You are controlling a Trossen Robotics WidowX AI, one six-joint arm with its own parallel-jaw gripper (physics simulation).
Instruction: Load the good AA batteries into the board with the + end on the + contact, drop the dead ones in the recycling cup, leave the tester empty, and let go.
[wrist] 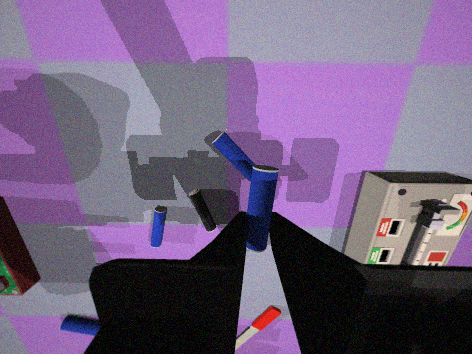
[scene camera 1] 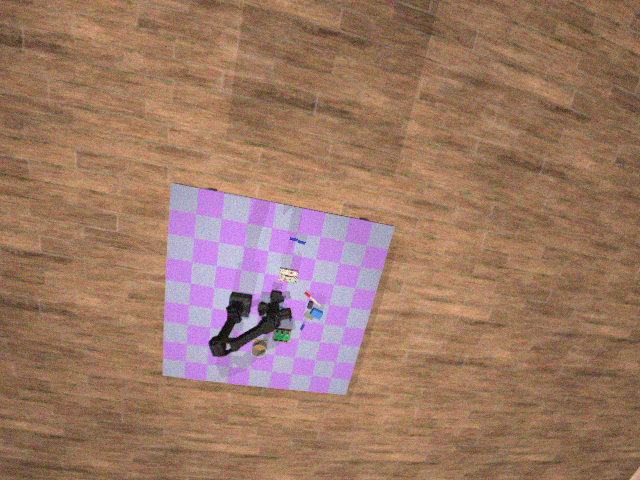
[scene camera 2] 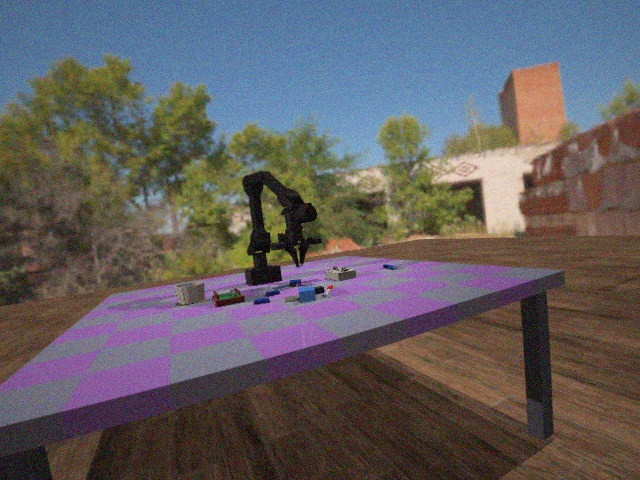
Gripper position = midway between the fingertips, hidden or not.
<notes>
In view: my gripper (scene camera 2: 299, 266) and a grey battery tester (wrist: 402, 218).
My gripper is seen too in the wrist view (wrist: 257, 218).
</notes>
